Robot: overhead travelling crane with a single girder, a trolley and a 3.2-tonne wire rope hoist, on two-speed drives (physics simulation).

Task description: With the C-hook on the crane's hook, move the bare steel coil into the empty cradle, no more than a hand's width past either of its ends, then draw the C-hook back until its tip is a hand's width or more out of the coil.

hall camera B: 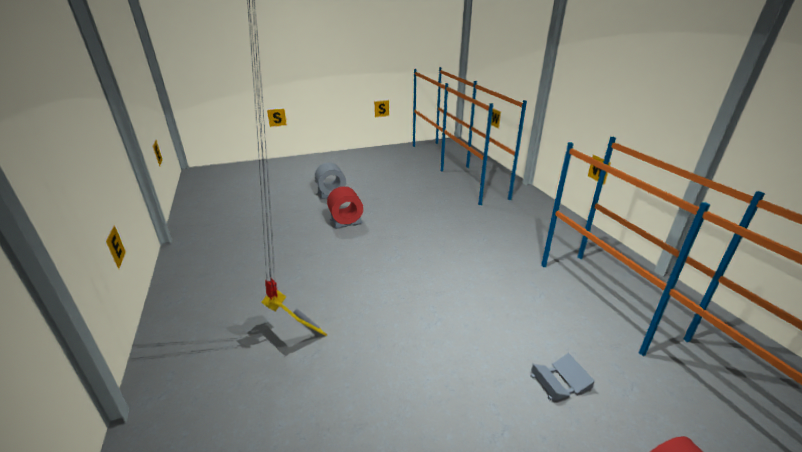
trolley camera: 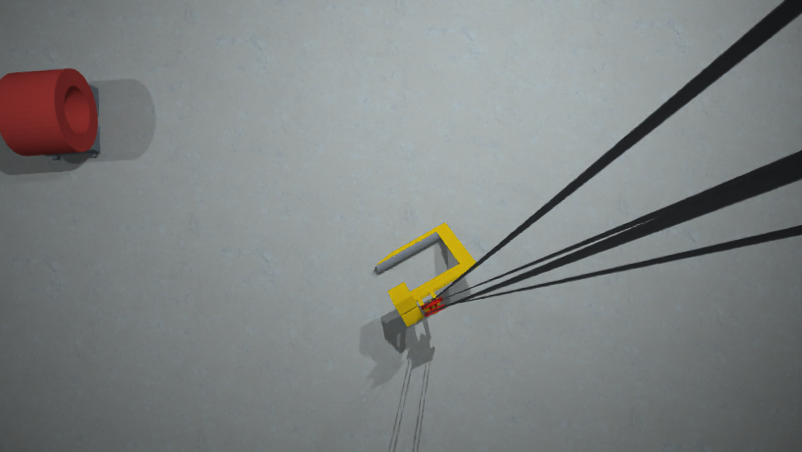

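The bare steel coil [hall camera B: 321, 172] is grey and sits on a cradle at the back of hall camera B, behind a red coil. It does not show in the trolley view. The empty cradle [hall camera B: 573, 371], with two grey sloped plates, stands at the lower right of hall camera B. My gripper, the yellow C-hook [hall camera B: 289, 310] [trolley camera: 458, 245], hangs from the red hook block [hall camera B: 271, 289] [trolley camera: 432, 306] above the floor, well apart from the coil and the empty cradle. It is open, with no coil on its grey prong [trolley camera: 407, 253]. The prong points left and slightly down in the trolley view.
A red coil [hall camera B: 336, 197] [trolley camera: 33, 112] sits on a cradle in front of the bare coil. Part of another red coil [hall camera B: 678, 445] shows at the bottom right edge. Two blue-and-orange racks [hall camera B: 481, 174] [hall camera B: 657, 317] stand along the right wall. Grey columns line the walls.
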